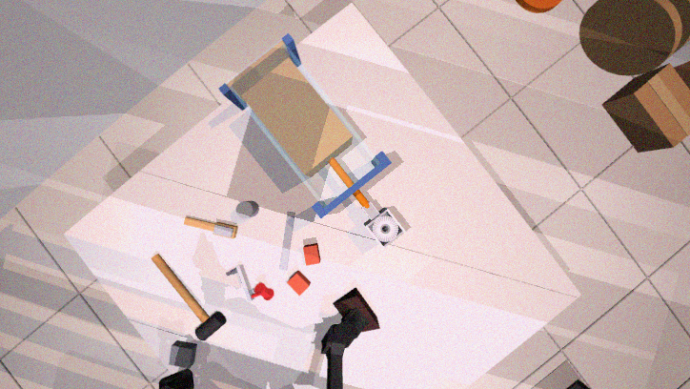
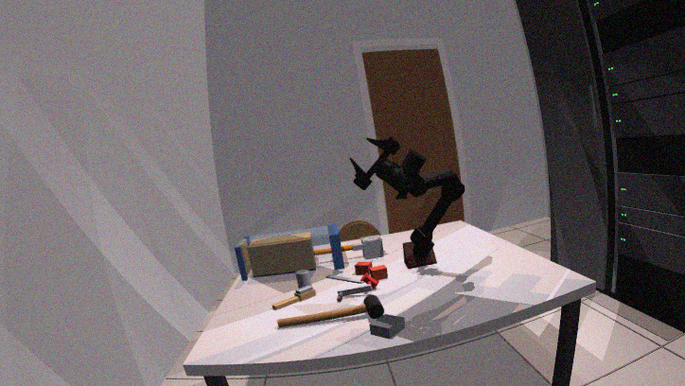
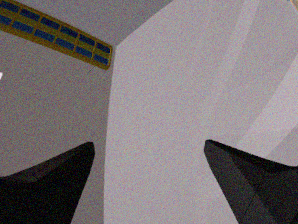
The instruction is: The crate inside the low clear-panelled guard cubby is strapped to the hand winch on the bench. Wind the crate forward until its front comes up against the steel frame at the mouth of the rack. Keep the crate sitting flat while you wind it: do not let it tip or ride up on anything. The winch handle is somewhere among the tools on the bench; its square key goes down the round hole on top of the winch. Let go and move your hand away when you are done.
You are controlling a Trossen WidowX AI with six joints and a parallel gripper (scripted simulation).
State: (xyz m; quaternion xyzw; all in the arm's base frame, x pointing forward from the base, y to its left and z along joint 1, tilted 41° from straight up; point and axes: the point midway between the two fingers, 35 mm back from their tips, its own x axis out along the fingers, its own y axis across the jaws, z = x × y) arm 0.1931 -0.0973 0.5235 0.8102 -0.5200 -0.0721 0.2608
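Now: gripper tip 490 mm above the grey crank bar, 60 mm short of it and 50 mm to the left of it. From my gripper tip the other things lie so: grey block: 490 mm below, 290 mm to the left, 40 mm ahead; red knob: 480 mm below, 60 mm to the right, 10 mm ahead; flat grey bar: 510 mm below, 240 mm to the right, 80 mm ahead.
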